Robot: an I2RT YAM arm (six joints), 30 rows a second.
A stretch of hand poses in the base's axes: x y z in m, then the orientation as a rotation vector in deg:
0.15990, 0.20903, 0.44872, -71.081, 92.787, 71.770
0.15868, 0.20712, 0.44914, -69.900, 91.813, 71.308
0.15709, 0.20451, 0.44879, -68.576, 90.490, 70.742
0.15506, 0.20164, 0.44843, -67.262, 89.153, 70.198
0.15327, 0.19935, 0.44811, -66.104, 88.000, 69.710
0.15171, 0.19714, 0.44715, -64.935, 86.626, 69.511
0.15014, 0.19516, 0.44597, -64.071, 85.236, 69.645
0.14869, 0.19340, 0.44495, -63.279, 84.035, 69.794
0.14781, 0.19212, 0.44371, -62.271, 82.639, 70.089
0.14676, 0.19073, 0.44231, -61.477, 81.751, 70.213
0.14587, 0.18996, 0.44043, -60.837, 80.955, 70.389
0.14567, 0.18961, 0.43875, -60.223, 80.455, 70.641
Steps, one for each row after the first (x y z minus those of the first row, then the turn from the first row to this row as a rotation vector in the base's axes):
-0.00122, -0.00191, 0.00042, 1.041, -0.733, -0.911
-0.00281, -0.00452, 0.00007, 2.342, -1.722, -1.928
-0.00484, -0.00739, -0.00029, 3.658, -2.701, -2.924
-0.00663, -0.00968, -0.00061, 4.803, -3.550, -3.809
-0.00819, -0.01189, -0.00157, 6.186, -4.343, -4.529
-0.00976, -0.01387, -0.00275, 7.538, -4.972, -4.866
-0.01121, -0.01563, -0.00377, 8.742, -5.482, -5.167
-0.01209, -0.01691, -0.00501, 10.224, -5.975, -5.511
-0.01314, -0.01830, -0.00641, 11.224, -6.300, -5.865
-0.01403, -0.01907, -0.00829, 12.107, -6.557, -6.097
-0.01423, -0.01942, -0.00997, 12.808, -6.587, -6.317

